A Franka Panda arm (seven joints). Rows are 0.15 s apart.
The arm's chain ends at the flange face. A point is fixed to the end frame.
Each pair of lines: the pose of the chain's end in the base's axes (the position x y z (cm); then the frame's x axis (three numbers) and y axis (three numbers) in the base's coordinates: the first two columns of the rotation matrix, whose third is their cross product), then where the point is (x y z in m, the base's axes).
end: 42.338 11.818 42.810 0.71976 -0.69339 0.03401 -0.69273 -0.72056 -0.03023
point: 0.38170 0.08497 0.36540
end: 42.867 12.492 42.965 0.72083 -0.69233 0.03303 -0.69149 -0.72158 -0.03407
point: 0.38717 0.09185 0.36675
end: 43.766 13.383 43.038 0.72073 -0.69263 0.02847 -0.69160 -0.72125 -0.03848
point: 0.39614 0.10117 0.36729
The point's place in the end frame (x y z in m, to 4 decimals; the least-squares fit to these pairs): -0.0091 0.0547 0.0608
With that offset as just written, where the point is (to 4 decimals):
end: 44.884 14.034 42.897 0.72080 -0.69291 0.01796 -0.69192 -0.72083 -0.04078
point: 0.4069 0.1082 0.3658
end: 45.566 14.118 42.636 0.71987 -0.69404 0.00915 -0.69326 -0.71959 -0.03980
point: 0.4133 0.1095 0.3634
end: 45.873 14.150 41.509 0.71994 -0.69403 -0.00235 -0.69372 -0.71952 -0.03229
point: 0.4155 0.1100 0.3526
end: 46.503 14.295 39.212 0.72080 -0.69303 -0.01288 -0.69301 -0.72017 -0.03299
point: 0.4214 0.1119 0.3297
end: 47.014 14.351 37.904 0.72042 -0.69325 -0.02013 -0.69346 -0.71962 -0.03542
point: 0.4263 0.1129 0.3165
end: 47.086 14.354 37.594 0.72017 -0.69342 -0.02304 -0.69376 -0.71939 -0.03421
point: 0.4268 0.1130 0.3135
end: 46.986 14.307 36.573 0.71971 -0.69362 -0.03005 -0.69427 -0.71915 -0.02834
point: 0.4252 0.1126 0.3037
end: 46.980 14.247 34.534 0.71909 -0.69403 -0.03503 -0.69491 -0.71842 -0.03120
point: 0.4250 0.1123 0.2832
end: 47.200 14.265 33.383 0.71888 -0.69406 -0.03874 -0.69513 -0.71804 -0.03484
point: 0.4272 0.1128 0.2716
